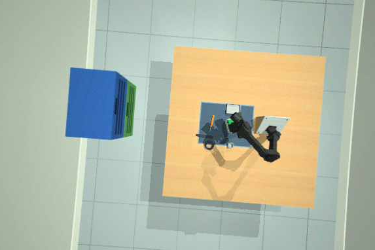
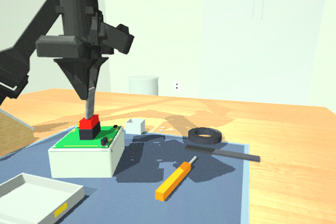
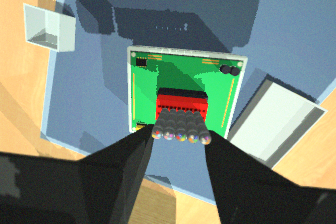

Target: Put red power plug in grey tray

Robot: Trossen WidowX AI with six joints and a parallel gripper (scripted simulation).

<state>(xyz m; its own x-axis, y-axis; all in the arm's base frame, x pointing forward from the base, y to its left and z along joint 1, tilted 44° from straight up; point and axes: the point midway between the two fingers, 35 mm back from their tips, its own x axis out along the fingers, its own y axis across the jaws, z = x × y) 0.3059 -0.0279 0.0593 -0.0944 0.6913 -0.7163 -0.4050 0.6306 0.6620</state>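
The red power plug lies 4 cm below my gripper tip. Round my gripper tip: blue mat 5 cm ahead, 12 cm below; dark flat bar 22 cm ahead, 13 cm to the left, 12 cm below.
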